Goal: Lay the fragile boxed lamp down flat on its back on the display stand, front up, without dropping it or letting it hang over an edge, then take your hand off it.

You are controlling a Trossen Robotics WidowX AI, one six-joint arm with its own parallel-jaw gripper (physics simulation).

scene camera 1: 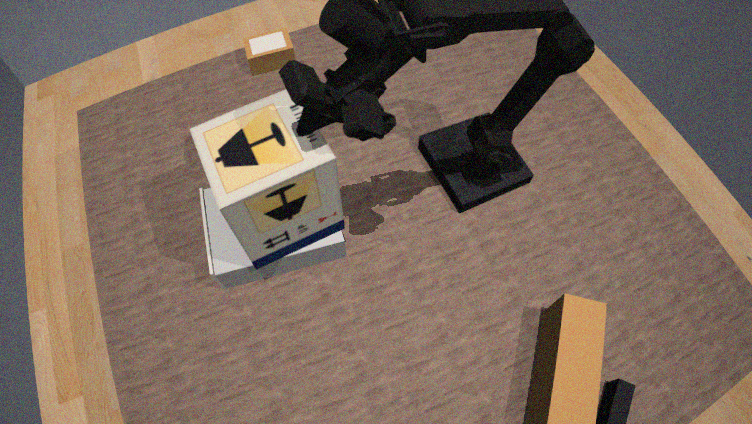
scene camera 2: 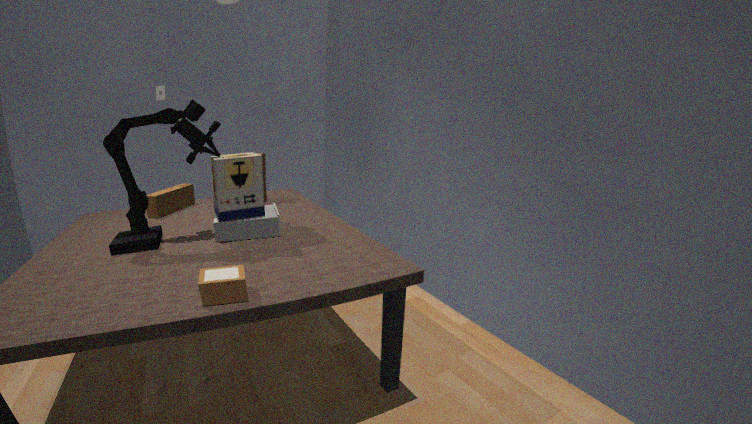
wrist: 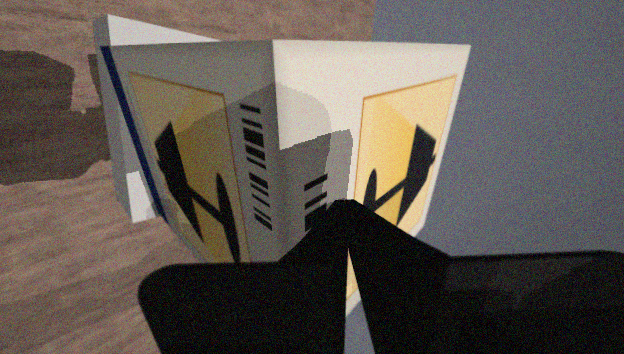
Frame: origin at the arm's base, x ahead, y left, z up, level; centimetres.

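Where they show: gripper, fingertip midpoint: (scene camera 1: 298, 133) (scene camera 2: 219, 156) (wrist: 344, 209); arm's base at its link origin: (scene camera 1: 482, 168) (scene camera 2: 139, 231).
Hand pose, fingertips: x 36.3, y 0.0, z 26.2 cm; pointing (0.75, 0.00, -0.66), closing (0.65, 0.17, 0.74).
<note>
Things, the pixels of their top centre, and the offset from my fingertips.
- small brown box at its top centre: (scene camera 2: 221, 273) (scene camera 1: 267, 42) dz -23.9, dx -0.6, dy -52.6 cm
- long orange-brown block at its top centre: (scene camera 1: 576, 384) (scene camera 2: 170, 189) dz -18.9, dx -30.2, dy +46.7 cm
The boxed lamp (scene camera 1: 284, 189) (scene camera 2: 239, 184) (wrist: 290, 125) is a white carton with gold lamp panels, a barcode and a dark blue band at its lower end. It stands upright on the low, pale display stand (scene camera 1: 223, 234) (scene camera 2: 247, 229) (wrist: 137, 32), turned slightly to it and near the stand's arm-side edge. Bare stand shows on the far side. My gripper (scene camera 1: 299, 131) (scene camera 2: 218, 155) (wrist: 344, 209) is shut and empty, its tips at the carton's upper arm-side edge, by the barcode. Whether they touch it is unclear. The carton's underside is hidden.
A small brown box (scene camera 1: 271, 52) (scene camera 2: 222, 289) with a white top label lies near a table edge. A long orange-brown block (scene camera 1: 576, 358) (scene camera 2: 172, 201) lies on the opposite side. The arm's black base (scene camera 1: 447, 168) (scene camera 2: 134, 242) stands beside the stand.
</note>
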